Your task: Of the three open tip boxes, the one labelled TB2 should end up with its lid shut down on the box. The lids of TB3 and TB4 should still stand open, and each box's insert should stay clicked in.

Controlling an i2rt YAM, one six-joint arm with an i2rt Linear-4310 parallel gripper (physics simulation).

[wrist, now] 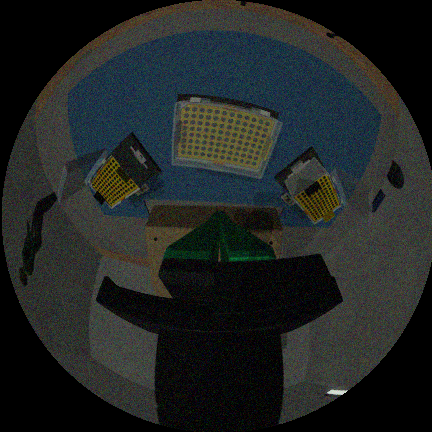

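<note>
Three tip boxes with yellow inserts stand on the blue mat in the wrist view. The middle box is ahead of the gripper; its insert looks pale through a clear lid that covers it and appears to lie down on it. The left box has its clear lid standing open on its outer left side. The right box has a clear lid open on its outer right side. Box labels are not readable. Both side inserts appear seated. My gripper is shut and empty, its green fingertips together, apart from the boxes.
A wooden block with a brown top lies behind and below the green fingers at the mat's near edge. The grey table border surrounds the mat. A dark, unclear shape is at the far left, and a dark round object is at the far right.
</note>
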